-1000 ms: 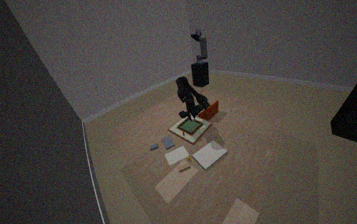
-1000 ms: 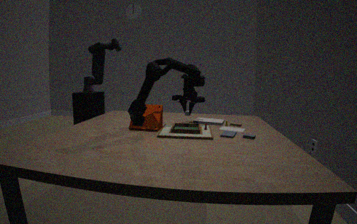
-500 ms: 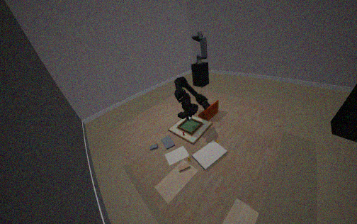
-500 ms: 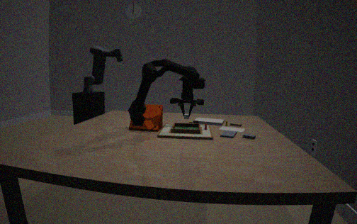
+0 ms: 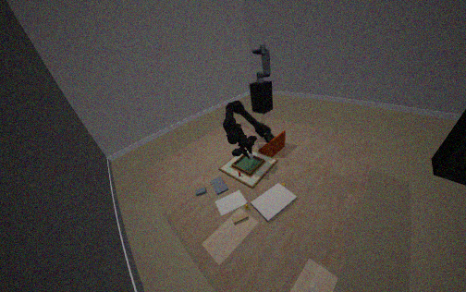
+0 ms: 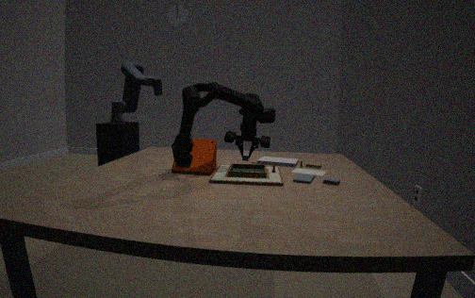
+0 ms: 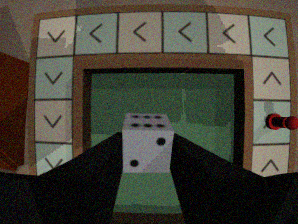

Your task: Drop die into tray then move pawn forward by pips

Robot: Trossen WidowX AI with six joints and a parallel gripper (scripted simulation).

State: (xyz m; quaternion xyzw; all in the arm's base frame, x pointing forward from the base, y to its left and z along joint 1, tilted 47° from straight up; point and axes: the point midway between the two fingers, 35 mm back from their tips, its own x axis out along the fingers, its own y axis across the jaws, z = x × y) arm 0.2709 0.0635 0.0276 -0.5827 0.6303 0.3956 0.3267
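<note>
My gripper tip is now 12 cm short of the red pawn, 2 cm to the right of it and 5 cm above it. Round my gripper tip: white die: right at my gripper tip; then green dice tray: 1 cm ahead, 1 cm to the right, 7 cm below.
</note>
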